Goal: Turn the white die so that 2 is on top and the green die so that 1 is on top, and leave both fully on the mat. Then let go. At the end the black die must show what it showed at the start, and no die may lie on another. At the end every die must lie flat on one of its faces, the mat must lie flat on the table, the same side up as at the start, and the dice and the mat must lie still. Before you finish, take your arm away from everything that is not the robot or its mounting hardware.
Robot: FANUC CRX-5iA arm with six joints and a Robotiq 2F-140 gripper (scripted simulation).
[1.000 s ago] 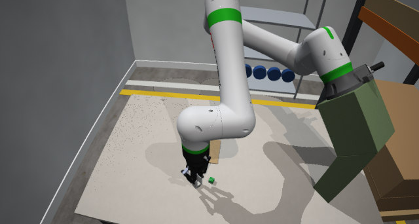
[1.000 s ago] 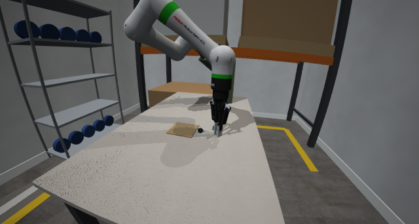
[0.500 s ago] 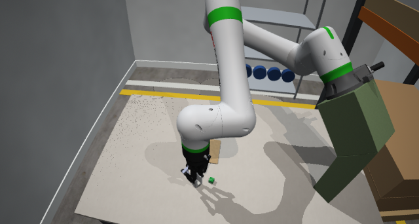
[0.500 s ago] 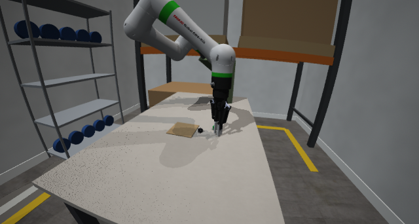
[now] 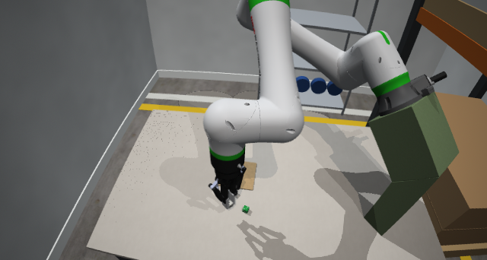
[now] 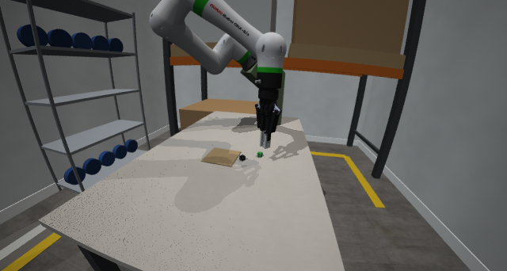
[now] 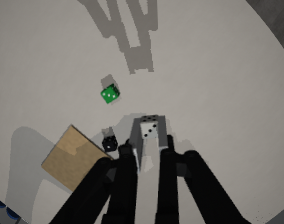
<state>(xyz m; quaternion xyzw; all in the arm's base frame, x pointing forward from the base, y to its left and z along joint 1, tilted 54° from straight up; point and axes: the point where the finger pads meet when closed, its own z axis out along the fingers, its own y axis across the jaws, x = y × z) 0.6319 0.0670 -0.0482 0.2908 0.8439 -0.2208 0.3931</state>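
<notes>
Now: hand 60 mm past the green die, 10 mm to the left of it and 100 mm above it. Also, from my hand: mat 40 mm behind, 190 mm to the right, 110 mm below; black die 20 mm behind, 90 mm to the right, 100 mm below; white die 30 mm below.
</notes>
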